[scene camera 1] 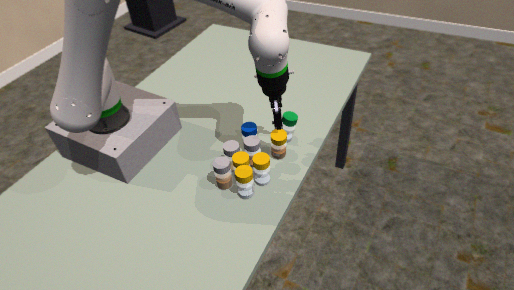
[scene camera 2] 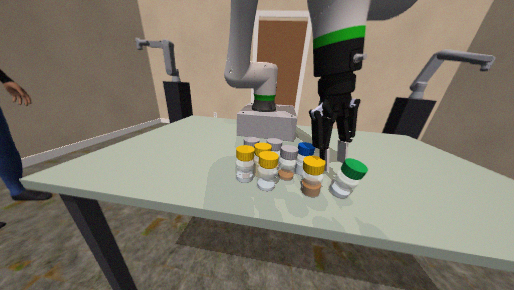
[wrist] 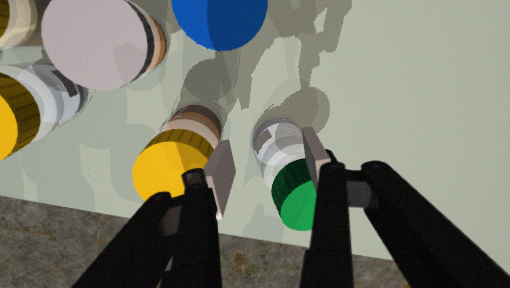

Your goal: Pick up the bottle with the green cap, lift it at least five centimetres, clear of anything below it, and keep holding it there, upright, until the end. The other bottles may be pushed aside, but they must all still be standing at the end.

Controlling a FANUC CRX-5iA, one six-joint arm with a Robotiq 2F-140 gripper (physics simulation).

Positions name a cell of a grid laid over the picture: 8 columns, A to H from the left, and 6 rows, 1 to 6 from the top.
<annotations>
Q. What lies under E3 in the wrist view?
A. A green-capped bottle.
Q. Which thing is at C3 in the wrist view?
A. A yellow-capped bottle.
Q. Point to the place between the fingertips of my gripper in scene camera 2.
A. F4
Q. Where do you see a yellow-capped bottle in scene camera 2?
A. E4
</annotations>
